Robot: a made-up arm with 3 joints.
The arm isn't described. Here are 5 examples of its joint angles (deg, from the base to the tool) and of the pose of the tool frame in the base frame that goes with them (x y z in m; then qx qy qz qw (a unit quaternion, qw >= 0)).
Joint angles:
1: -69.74 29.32 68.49
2: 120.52 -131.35 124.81
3: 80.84 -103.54 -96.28
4: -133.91 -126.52 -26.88
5: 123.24 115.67 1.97
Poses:
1: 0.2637 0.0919 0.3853 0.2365 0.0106 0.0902 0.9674
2: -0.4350 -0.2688 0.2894 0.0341 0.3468 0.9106 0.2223
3: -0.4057 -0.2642 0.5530 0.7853 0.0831 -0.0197 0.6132
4: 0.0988 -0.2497 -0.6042 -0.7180 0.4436 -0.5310 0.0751
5: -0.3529 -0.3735 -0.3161 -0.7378 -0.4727 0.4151 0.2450
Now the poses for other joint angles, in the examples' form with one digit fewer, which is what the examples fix.
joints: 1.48 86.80 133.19
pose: -0.229 -0.150 0.323 0.627 -0.670 0.281 0.280
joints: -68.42 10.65 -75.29
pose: 0.513 0.222 0.174 -0.006 0.946 0.093 0.310
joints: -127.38 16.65 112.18
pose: 0.272 0.175 -0.027 0.126 0.131 -0.072 0.981
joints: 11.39 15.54 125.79
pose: -0.103 0.187 0.317 0.114 -0.922 0.073 0.362
